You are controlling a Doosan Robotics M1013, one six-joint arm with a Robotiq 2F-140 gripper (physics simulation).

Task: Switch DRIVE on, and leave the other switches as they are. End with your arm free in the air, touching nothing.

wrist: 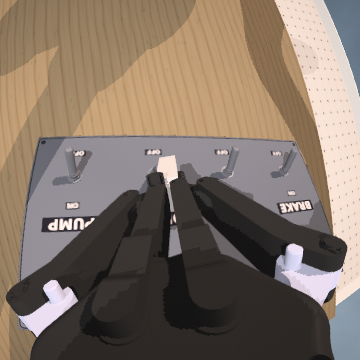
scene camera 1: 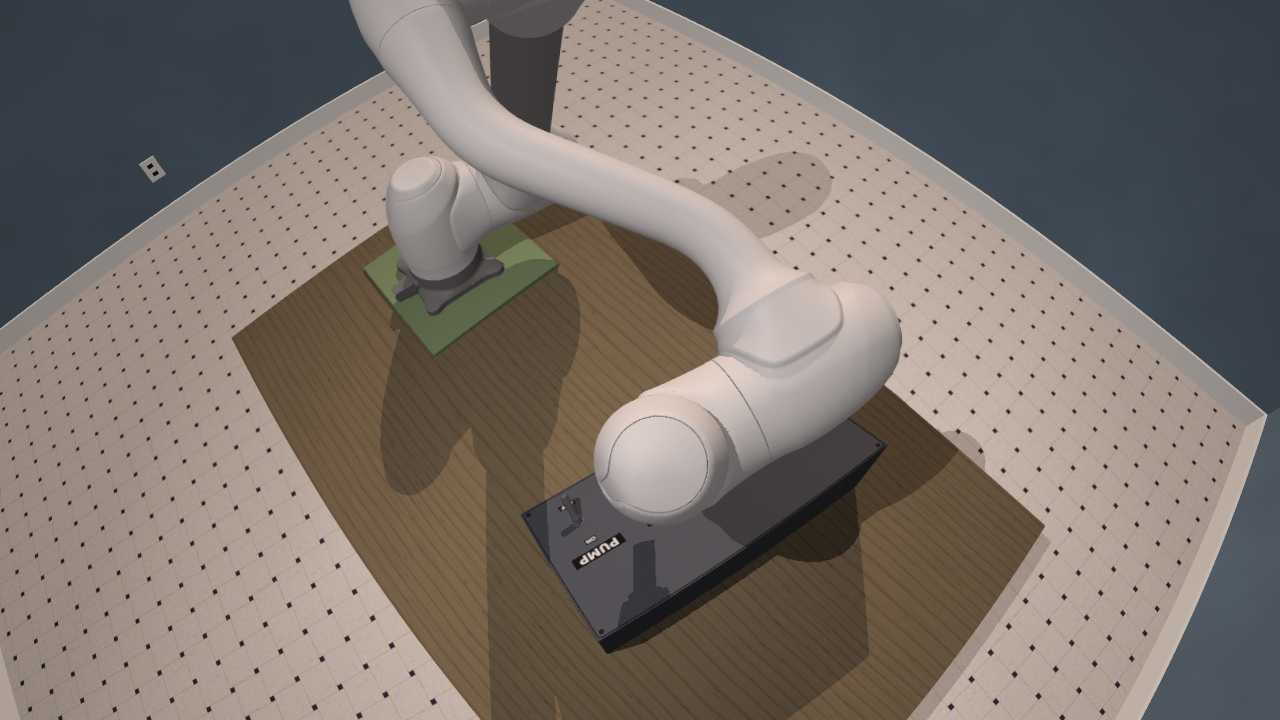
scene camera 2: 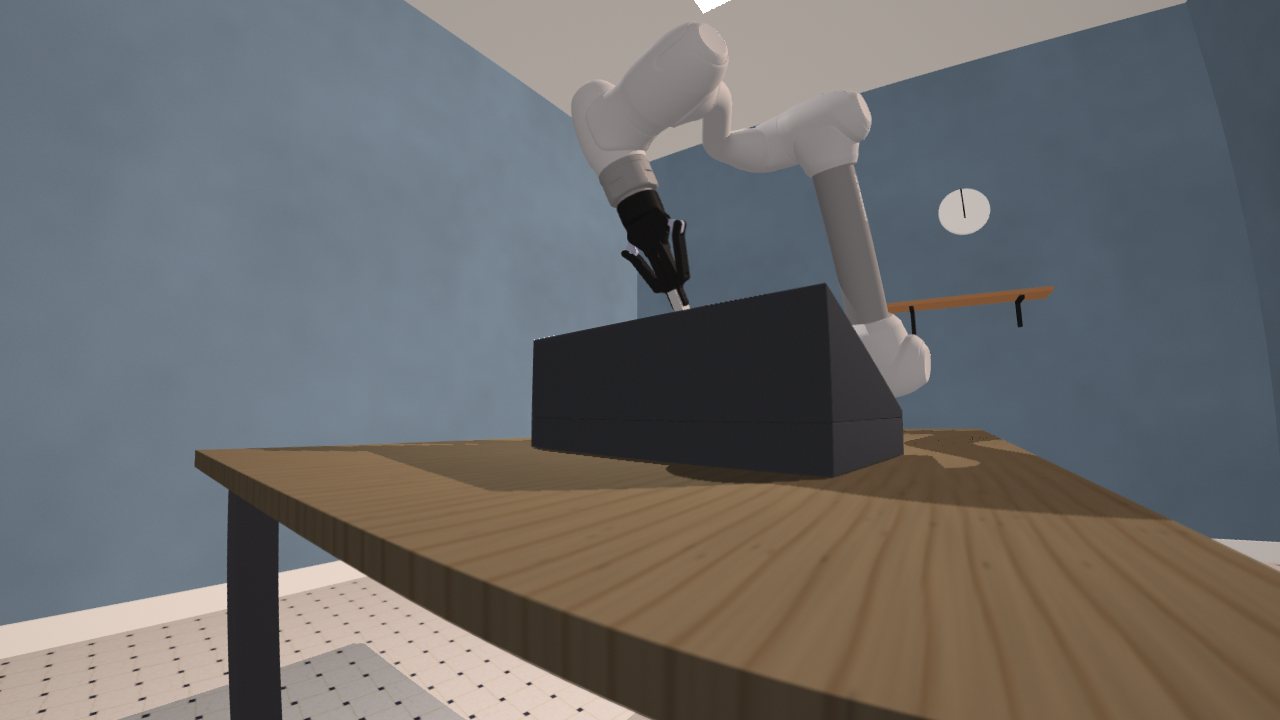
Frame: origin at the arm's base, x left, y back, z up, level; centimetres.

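Seen in the pictures: gripper, fingertip midpoint: [wrist: 168,168]; arm's base, link origin: [scene camera 1: 449,268].
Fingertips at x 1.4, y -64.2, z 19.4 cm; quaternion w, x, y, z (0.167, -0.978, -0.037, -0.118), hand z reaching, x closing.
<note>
Pixels of each thing's top centre, then the offset from my fingertips to it. "spot": a spot on its surface instead. Level surfaces: height alone.
- unlabelled-looking lever, top centre: [wrist: 237,158] dx +12.2, dy +0.8, dz -7.3 cm
- BRAKE lever, top centre: [wrist: 296,159] dx +24.1, dy -0.4, dz -7.3 cm
- second OFF label, surface spot: [wrist: 153,152] spot: dx +0.5, dy +3.6, dz -12.7 cm
- wooden table, surface height: dz -20.3 cm
The dark switch box [scene camera 1: 684,559] [scene camera 2: 680,385] [wrist: 112,165] stands on the table. In the wrist view its PUMP lever [wrist: 71,162], an unlabelled-looking lever [wrist: 233,161] right of the gripper and the BRAKE lever [wrist: 289,161] lean toward their OFF labels. The PUMP lever also shows in scene camera 1 [scene camera 1: 571,512]. My gripper [scene camera 2: 681,301] [wrist: 168,168] is shut and empty, its pale tips low over the panel, just below the second OFF label [wrist: 153,152]. The gripper hides the second switch and most of its label; DRIVE cannot be read, nor can contact be told.
The wooden table [scene camera 1: 340,358] [scene camera 2: 716,555] [wrist: 200,90] carries the box and, at its far side in scene camera 1, a green mounting plate [scene camera 1: 438,335] under the arm's base. My forearm and wrist hang over the box. A wall shelf [scene camera 2: 975,299] is behind.
</note>
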